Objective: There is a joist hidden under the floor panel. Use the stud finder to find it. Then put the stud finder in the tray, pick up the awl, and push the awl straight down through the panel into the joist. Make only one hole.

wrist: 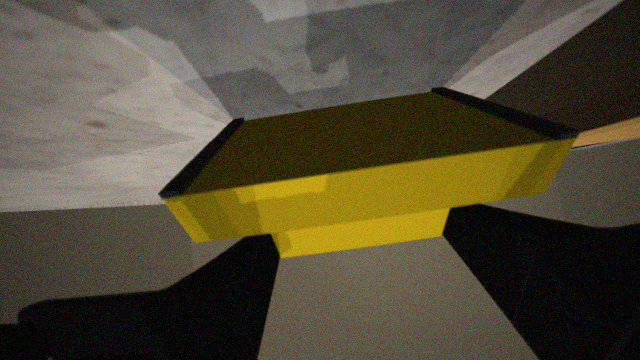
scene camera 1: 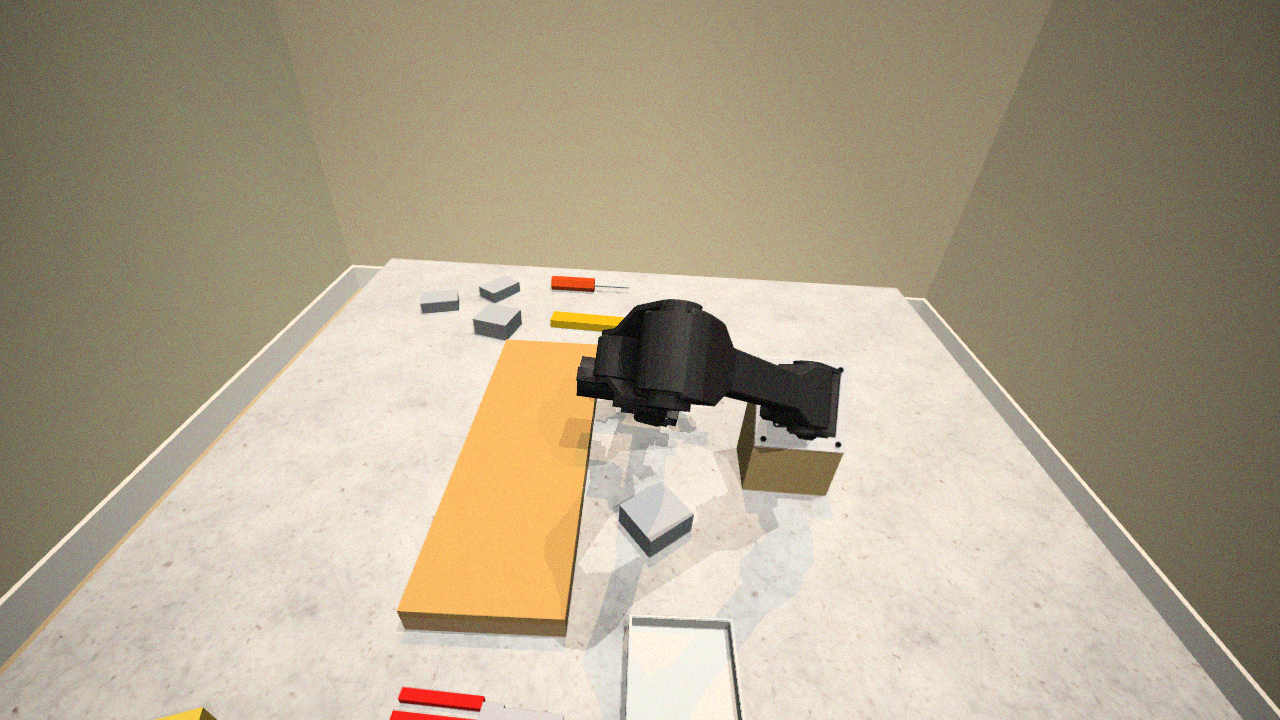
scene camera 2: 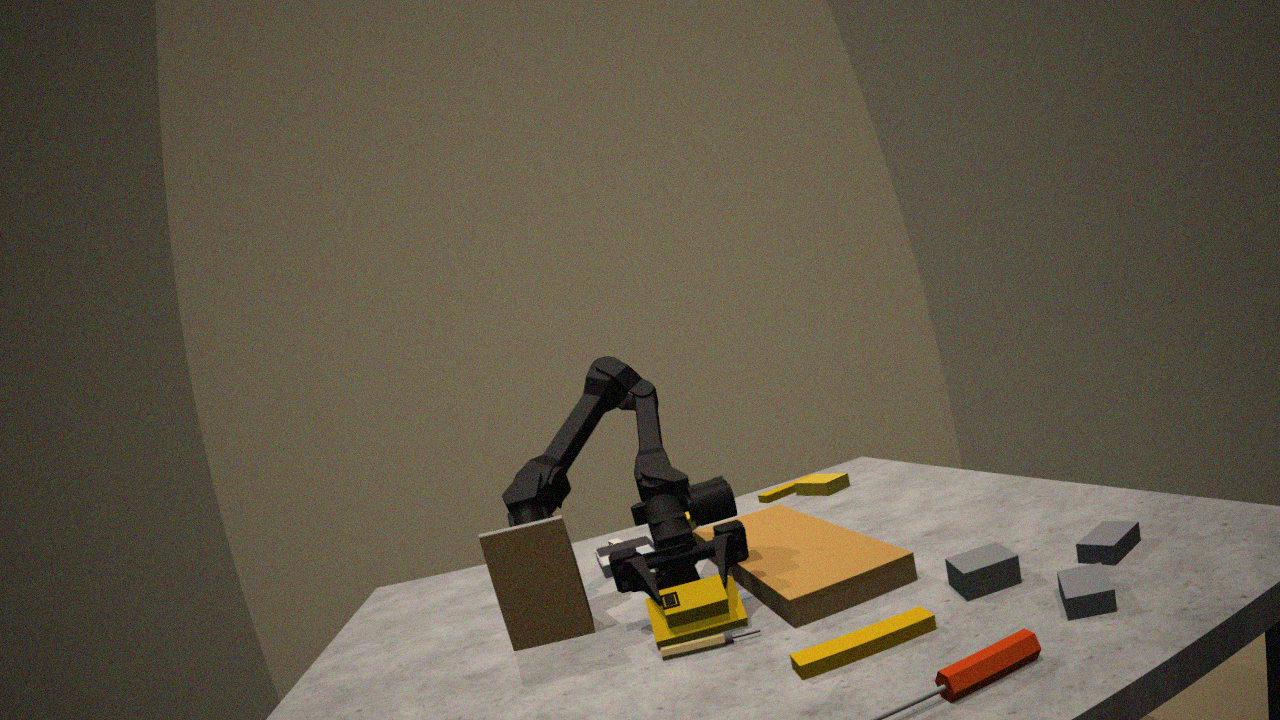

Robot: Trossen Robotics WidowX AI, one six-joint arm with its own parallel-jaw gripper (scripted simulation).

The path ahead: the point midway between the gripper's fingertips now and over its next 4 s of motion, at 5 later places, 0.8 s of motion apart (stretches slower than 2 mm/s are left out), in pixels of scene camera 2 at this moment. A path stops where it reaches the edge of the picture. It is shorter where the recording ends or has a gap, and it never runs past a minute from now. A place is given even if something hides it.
My gripper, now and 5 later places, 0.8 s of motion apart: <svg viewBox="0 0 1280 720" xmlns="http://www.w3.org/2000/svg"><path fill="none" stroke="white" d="M692 595L689 590L680 549L689 581L698 586L703 609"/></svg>
